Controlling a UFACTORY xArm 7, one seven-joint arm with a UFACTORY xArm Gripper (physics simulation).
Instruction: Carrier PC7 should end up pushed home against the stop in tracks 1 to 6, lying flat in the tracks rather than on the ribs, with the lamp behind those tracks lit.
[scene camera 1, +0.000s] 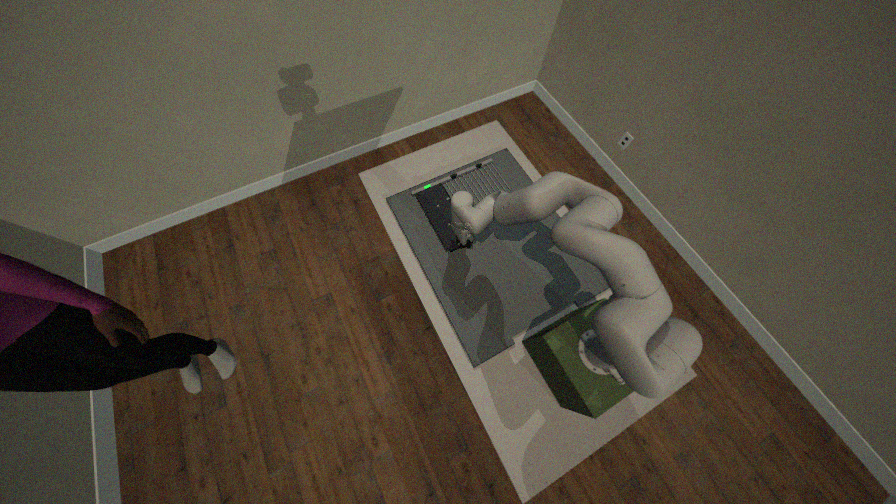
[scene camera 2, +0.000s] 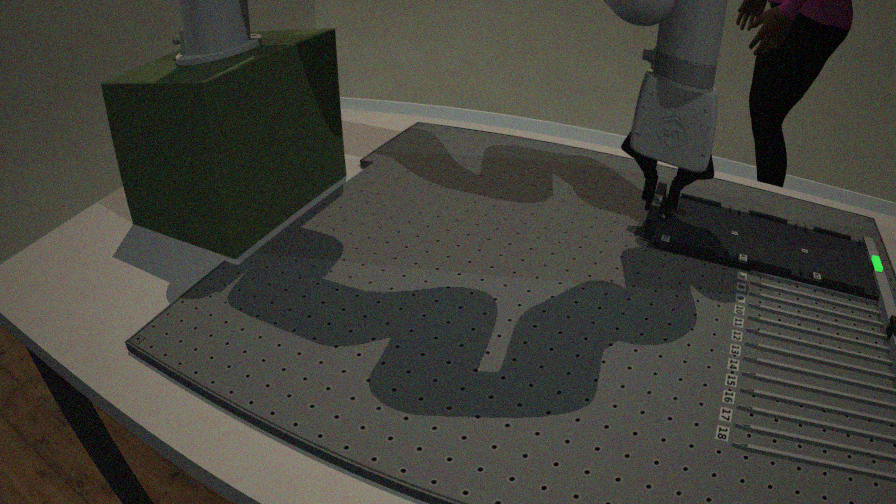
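Observation:
A flat black carrier (scene camera 1: 432, 210) (scene camera 2: 776, 244) lies level over the low-numbered tracks; its name is unreadable. Its far end appears to be against the stop rail (scene camera 1: 466, 170). Any small gap there, and the ribs under it, cannot be made out. The lamp (scene camera 1: 427, 186) (scene camera 2: 876, 263) behind the carrier glows green. My gripper (scene camera 1: 464, 243) (scene camera 2: 659, 210) points down at the carrier's near end, away from the stop. It is shut, with its fingertips slightly apart and nothing held between them. Whether the fingertips touch the carrier is unclear.
Bare ribs (scene camera 2: 751, 448) of the higher-numbered tracks lie beside the carrier. The perforated grey board (scene camera 1: 451, 300) (scene camera 2: 438, 250) carries the tracks. A green block (scene camera 1: 563, 357) (scene camera 2: 231, 150) supports my arm's base. Dark clamps (scene camera 1: 453, 176) sit on the stop rail. A person (scene camera 1: 112, 338) (scene camera 2: 780, 100) stands beyond the table.

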